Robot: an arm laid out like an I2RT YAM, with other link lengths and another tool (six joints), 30 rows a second.
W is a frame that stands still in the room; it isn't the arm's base.
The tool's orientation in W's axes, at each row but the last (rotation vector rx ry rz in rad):
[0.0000, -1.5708, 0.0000]
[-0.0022, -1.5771, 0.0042]
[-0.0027, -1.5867, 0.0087]
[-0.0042, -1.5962, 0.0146]
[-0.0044, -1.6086, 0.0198]
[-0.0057, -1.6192, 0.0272]
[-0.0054, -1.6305, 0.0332]
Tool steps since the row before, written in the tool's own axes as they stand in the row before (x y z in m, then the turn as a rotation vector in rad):
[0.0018, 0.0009, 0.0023, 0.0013, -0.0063, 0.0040]
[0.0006, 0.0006, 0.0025, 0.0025, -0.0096, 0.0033]
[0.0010, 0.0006, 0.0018, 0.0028, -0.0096, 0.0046]
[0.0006, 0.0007, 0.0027, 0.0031, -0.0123, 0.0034]
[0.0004, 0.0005, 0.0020, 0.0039, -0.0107, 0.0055]
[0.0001, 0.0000, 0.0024, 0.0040, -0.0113, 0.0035]
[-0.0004, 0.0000, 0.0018, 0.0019, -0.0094, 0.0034]
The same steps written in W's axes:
[-0.0023, 0.0009, 0.0018, -0.0040, -0.0063, 0.0013]
[-0.0025, 0.0006, 0.0006, -0.0033, -0.0096, 0.0025]
[-0.0018, 0.0006, 0.0010, -0.0046, -0.0096, 0.0028]
[-0.0027, 0.0007, 0.0005, -0.0034, -0.0123, 0.0032]
[-0.0020, 0.0005, 0.0003, -0.0055, -0.0107, 0.0039]
[-0.0024, 0.0000, 0.0000, -0.0035, -0.0113, 0.0041]
[-0.0018, 0.0000, -0.0005, -0.0033, -0.0094, 0.0019]

